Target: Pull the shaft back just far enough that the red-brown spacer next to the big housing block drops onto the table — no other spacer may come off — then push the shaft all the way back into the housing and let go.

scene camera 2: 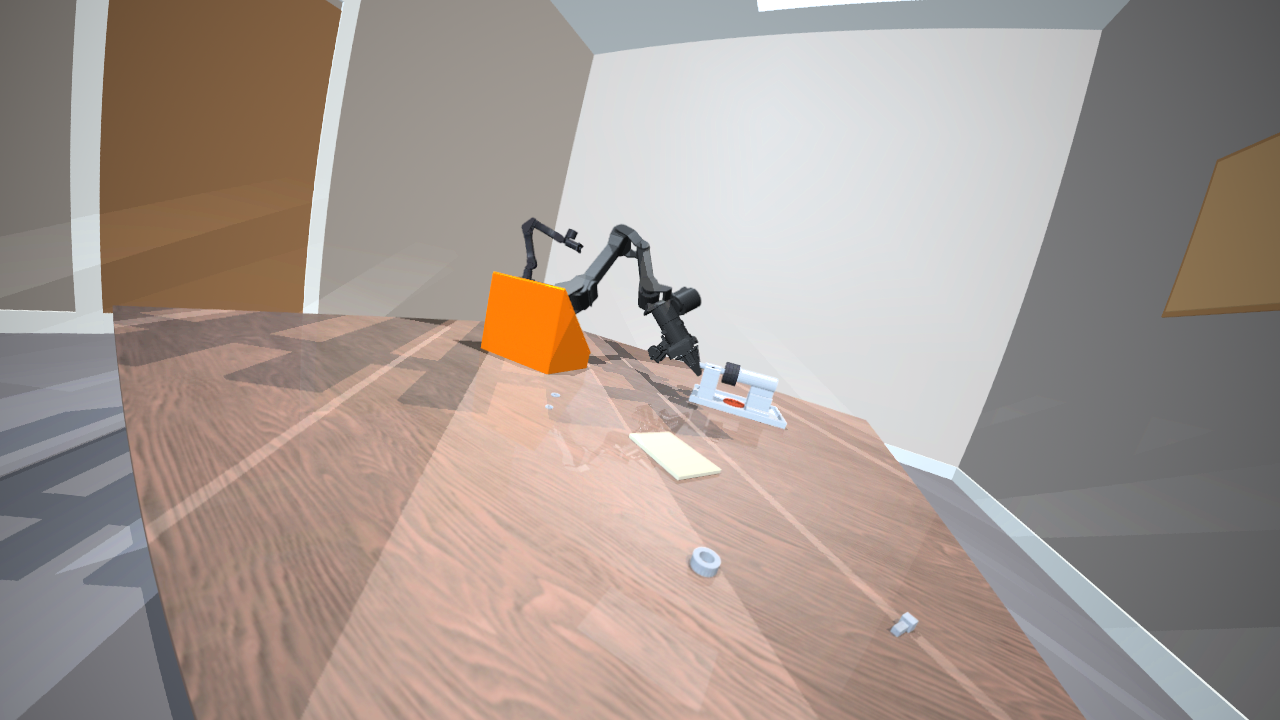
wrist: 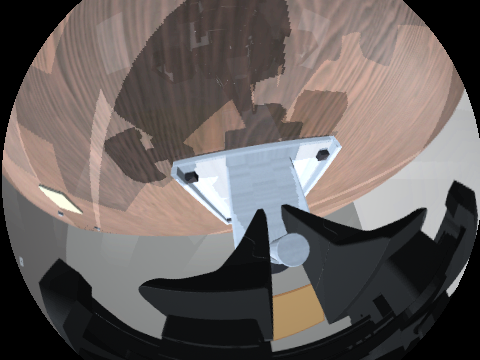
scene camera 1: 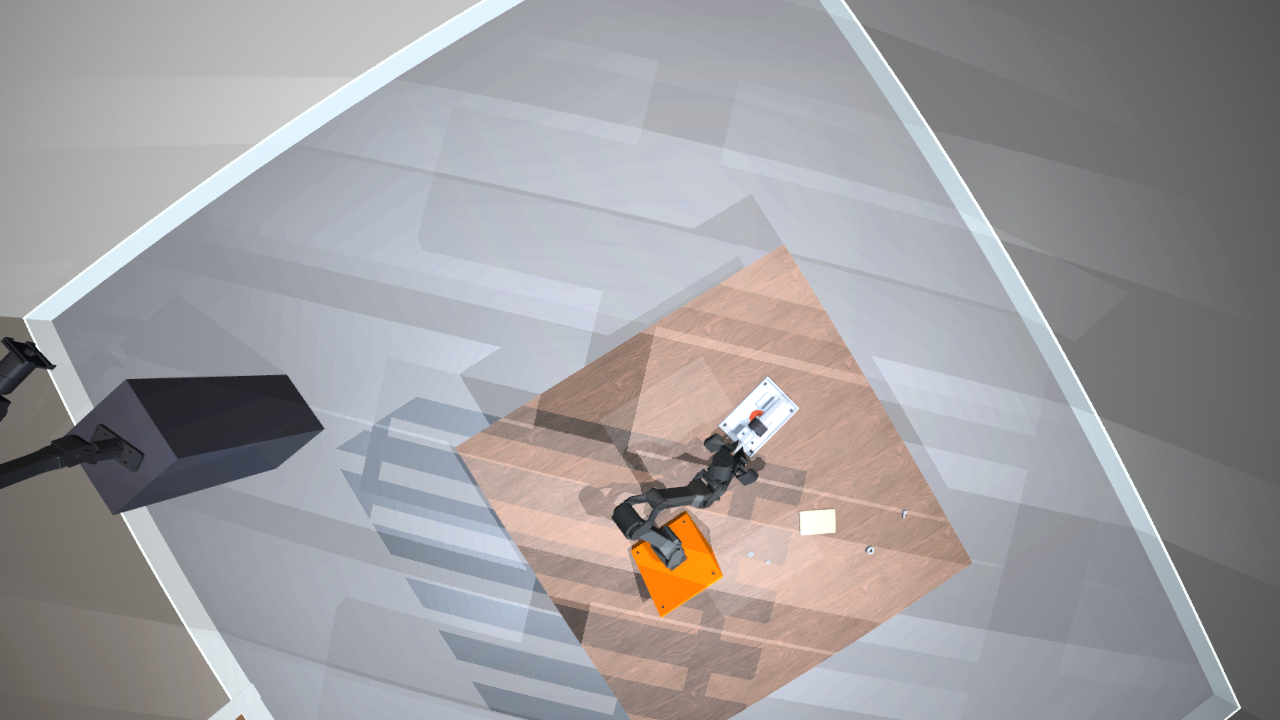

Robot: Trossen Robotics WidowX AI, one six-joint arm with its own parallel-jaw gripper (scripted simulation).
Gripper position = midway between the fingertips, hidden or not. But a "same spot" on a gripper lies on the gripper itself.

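Labels:
The gripper is visible in scene camera 2 [700, 375], and scene camera 1 and the wrist view show the gripper too. For the gripper, [scene camera 1: 739, 455] and [wrist: 272, 315] are the same spot. For a housing block, [scene camera 2: 699, 388] and [wrist: 235, 184] are the same spot.

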